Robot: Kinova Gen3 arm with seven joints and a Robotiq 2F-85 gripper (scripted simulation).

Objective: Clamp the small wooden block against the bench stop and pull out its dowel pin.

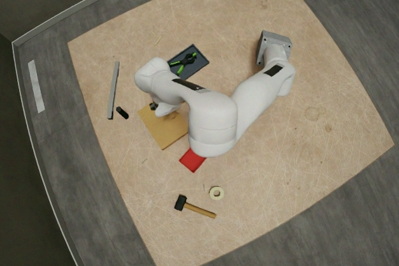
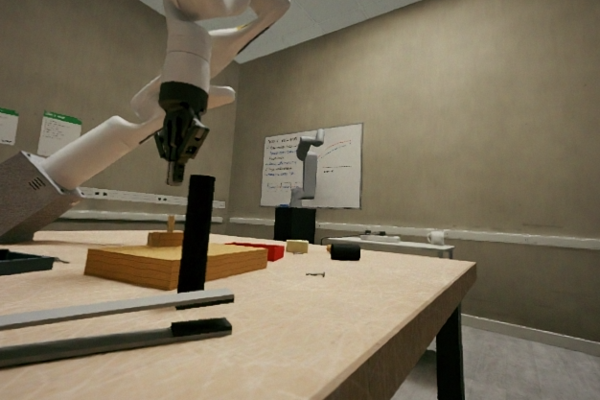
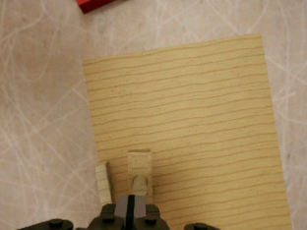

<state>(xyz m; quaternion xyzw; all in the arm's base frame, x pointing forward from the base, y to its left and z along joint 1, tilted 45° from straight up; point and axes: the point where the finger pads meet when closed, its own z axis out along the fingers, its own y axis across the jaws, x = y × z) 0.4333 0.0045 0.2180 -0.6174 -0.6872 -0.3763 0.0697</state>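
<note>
My gripper is now 9 cm above the dowel pin. From my hand the other things lie so: wooden bench board: 4 cm ahead, 2 cm to the left, 12 cm below; then small wooden block: 10 cm below; then red block: 7 cm behind, 19 cm to the left, 14 cm below.
</note>
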